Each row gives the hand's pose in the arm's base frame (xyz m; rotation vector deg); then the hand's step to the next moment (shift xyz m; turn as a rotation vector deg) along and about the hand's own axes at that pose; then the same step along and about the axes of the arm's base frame.
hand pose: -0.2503 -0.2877 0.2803 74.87 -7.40 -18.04
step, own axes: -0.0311 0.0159 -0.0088 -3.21 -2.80 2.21
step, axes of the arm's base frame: -0.0247 0.0211 0.0156 -4.08 -1.72 -1.85
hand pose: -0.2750 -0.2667 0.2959 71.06 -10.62 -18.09
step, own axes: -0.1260 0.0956 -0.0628 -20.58 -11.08 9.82
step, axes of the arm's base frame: -0.0864 0.1261 0.0747 -23.90 -5.12 -6.72
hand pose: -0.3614 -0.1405 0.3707 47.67 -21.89 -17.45
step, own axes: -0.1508 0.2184 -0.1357 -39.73 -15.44 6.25
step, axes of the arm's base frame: -0.0495 0.2893 0.0520 -39.85 2.22 -16.22
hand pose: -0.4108 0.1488 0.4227 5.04 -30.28 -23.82
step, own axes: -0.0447 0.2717 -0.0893 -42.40 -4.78 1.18
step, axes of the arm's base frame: 0.1087 0.2641 -0.0472 -35.51 12.92 -19.86
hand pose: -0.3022 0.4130 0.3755 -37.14 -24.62 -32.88
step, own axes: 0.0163 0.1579 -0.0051 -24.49 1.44 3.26
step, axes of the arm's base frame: 0.1109 0.0939 -0.0641 -18.41 11.92 -11.45
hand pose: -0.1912 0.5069 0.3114 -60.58 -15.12 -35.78
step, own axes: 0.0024 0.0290 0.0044 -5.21 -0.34 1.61
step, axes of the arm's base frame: 0.0196 0.0129 -0.0178 -4.22 3.12 -1.53
